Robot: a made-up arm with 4 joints.
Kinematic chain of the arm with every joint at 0, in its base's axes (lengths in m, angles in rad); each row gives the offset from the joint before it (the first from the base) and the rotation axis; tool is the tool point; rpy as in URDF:
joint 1: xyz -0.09 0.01 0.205 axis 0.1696 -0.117 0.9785
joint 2: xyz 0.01 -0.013 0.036 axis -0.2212 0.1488 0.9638
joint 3: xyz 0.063 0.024 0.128 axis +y
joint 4: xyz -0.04 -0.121 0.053 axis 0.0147 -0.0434 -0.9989
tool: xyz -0.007 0.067 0.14 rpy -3.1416 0 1.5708
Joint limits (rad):
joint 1: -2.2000..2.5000
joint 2: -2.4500..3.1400
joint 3: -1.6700..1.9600
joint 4: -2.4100..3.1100
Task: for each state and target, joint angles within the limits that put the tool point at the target. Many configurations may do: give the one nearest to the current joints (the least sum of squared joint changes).
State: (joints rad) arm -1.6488 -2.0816 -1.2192 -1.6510
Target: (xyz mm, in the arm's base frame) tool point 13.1 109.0 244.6
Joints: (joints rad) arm -0.9940 -1.8873 -1.5443 -0.9532
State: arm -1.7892 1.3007 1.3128 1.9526
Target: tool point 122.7 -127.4 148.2
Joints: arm -1.6634 1.5552 1.8782 1.7708
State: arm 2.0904 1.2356 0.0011 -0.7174
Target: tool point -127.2 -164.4 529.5
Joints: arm 2.4702 1.4627 0.2494 -0.6977
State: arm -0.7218 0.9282 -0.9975 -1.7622
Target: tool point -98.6 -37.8 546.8
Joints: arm -0.9449 0.8589 -0.3953 -1.6663
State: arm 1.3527 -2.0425 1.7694 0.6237
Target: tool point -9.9 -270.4 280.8
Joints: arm 0.5712 -1.6552 1.7431 0.5259
